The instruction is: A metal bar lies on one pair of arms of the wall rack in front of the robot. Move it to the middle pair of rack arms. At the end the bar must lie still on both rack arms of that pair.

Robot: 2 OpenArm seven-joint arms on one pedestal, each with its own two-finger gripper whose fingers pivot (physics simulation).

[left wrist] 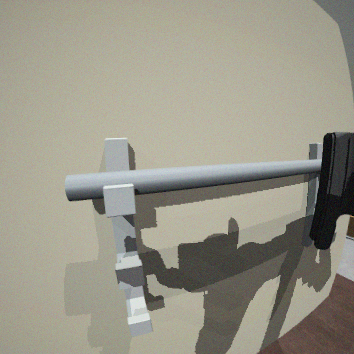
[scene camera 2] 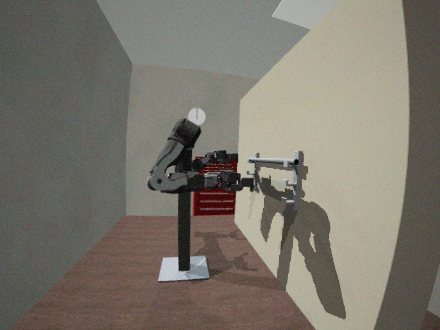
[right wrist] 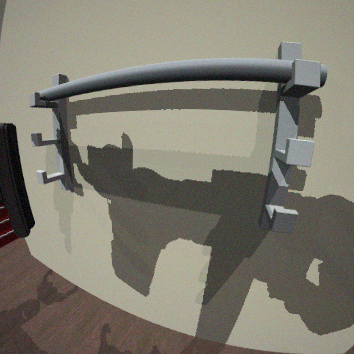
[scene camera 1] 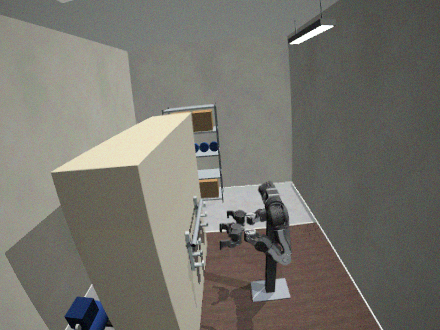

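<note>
The grey metal bar [scene camera 1: 197, 226] [scene camera 2: 272, 160] [left wrist: 215, 175] [right wrist: 200, 69] lies across the top pair of arms of the wall rack [scene camera 1: 189, 255] [scene camera 2: 298, 175] [left wrist: 116, 152] [right wrist: 288, 115]. Its ends stick out a little past the arms. The middle rack arms [left wrist: 129, 272] [right wrist: 300, 152] and the bottom ones below carry nothing. My left gripper [scene camera 1: 223, 236] [scene camera 2: 233, 156] is open and empty, out from the wall and apart from the bar. My right gripper [scene camera 1: 230, 220] [scene camera 2: 248, 183] is open and empty, lower than the bar and apart from the rack. One dark finger shows in each wrist view.
The rack is fixed to a cream wall block [scene camera 1: 165, 200] [scene camera 2: 350, 125]. A red drawer cabinet [scene camera 2: 214, 202] stands behind the robot in scene camera 2. A shelf unit [scene camera 1: 218, 165] stands at the back in scene camera 1. Shadows of the arms fall on the wall.
</note>
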